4 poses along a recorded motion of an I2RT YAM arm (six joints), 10 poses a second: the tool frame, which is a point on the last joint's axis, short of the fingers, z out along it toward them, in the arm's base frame.
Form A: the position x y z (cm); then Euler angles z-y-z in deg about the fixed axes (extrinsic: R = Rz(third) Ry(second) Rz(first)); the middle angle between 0 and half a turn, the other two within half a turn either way.
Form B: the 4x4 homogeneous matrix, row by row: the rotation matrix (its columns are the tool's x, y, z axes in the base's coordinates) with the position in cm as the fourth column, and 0 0 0 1 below. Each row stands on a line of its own. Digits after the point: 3 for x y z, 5 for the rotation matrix.
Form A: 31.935, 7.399, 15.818, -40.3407, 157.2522, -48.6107
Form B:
-0.95040, 0.17713, 0.25566, 31.935
0.09936, 0.95183, -0.29010, 7.399
-0.29473, -0.25031, -0.92222, 15.818
0, 0, 0, 1

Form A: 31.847, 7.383, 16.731, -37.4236, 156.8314, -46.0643
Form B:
-0.94421, 0.18424, 0.27299, 31.847
0.10412, 0.95336, -0.28332, 7.383
-0.31245, -0.23909, -0.91935, 16.731
0, 0, 0, 1

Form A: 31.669, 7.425, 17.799, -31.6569, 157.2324, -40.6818
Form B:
-0.93732, 0.18788, 0.29347, 31.669
0.11363, 0.96096, -0.25227, 7.425
-0.32941, -0.20311, -0.92208, 17.799
0, 0, 0, 1

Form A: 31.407, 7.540, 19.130, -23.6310, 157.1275, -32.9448
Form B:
-0.92637, 0.18829, 0.32618, 31.407
0.12267, 0.96968, -0.21138, 7.540
-0.35609, -0.15580, -0.92137, 19.130
0, 0, 0, 1

